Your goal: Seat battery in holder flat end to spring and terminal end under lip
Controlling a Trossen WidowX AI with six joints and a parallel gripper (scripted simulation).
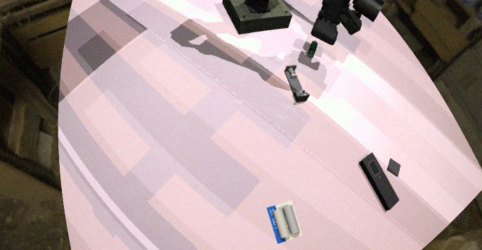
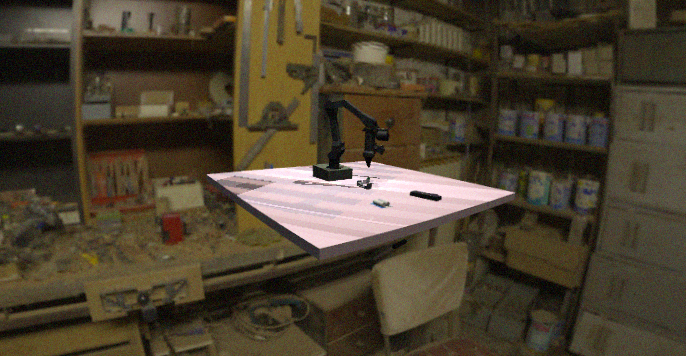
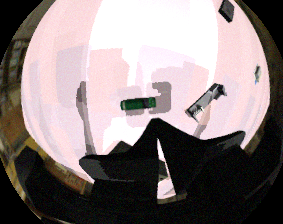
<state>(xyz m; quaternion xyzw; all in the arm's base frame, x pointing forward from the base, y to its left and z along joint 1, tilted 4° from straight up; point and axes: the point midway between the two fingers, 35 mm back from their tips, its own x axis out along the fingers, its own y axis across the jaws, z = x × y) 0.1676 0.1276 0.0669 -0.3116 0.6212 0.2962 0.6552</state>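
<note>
The battery lies 7 cm below my gripper tip, 2 cm behind it and 1 cm to the left of it. From my gripper tip the other things lie so: black battery door 40 cm ahead, 13 cm to the left, 8 cm below; then black remote 42 cm ahead, 7 cm below, 5 cm to the left.
</note>
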